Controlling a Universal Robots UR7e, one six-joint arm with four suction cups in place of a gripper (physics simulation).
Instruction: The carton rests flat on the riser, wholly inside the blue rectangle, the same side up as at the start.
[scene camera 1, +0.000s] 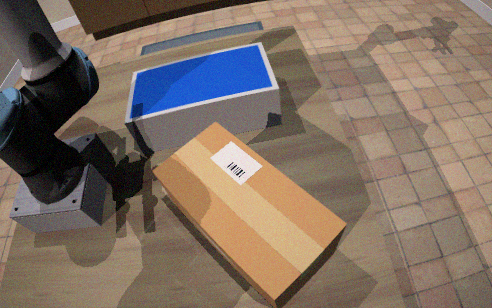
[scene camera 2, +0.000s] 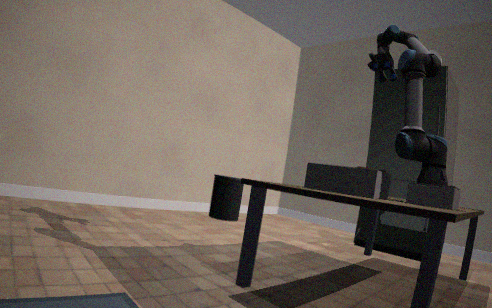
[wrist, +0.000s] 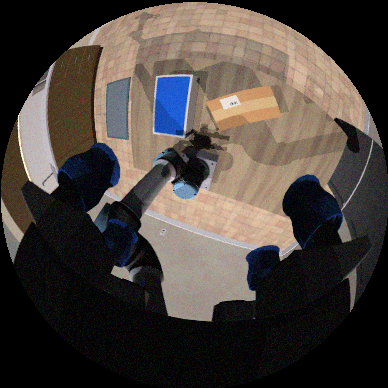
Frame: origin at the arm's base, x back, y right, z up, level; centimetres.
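Where they show: hand, tool point: (scene camera 2: 384, 74) (wrist: 195, 222); arm's base, link origin: (scene camera 1: 58, 175) (scene camera 2: 431, 185) (wrist: 196, 169).
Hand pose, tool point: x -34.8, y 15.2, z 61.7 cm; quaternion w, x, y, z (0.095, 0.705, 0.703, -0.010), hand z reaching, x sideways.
Each offset is from my tool point to the top centre of the thing. "*": to the spot under its first point. Level surfaces: height alone.
The orange-brown carton @[dx -6.7, dy +4.4, dz -56.2 cm] (scene camera 1: 250, 210) (wrist: 245, 110) lies flat on the table @[dz -71.1 cm] (scene camera 1: 320, 165) (scene camera 2: 350, 198), turned at an angle beside the riser, its white barcode label and pale tape strip facing up. The grey riser @[dx -3.0, dy -31.6, dz -59.1 cm] (scene camera 1: 200, 122) (scene camera 2: 340, 181) stands on the table with the blue rectangle @[* dx -5.0, dy -29.6, dz -59.0 cm] (scene camera 1: 205, 80) (wrist: 172, 102) on its top, bordered in white. Nothing rests on the rectangle. My gripper (scene camera 2: 382, 65) (wrist: 200, 220) is open, its blue suction cups holding nothing. It is high above the table, well apart from the carton. The carton cannot be made out in scene camera 2.
The arm's base block (scene camera 1: 65, 220) (scene camera 2: 447, 196) stands on the table near the riser and carton. A grey-blue panel (scene camera 1: 200, 39) (wrist: 118, 107) lies beyond the table edge, by a brown cabinet (scene camera 1: 165, 12) (wrist: 75, 100). A dark bin (scene camera 2: 225, 197) and tall dark cabinet (scene camera 2: 387, 115) also show.
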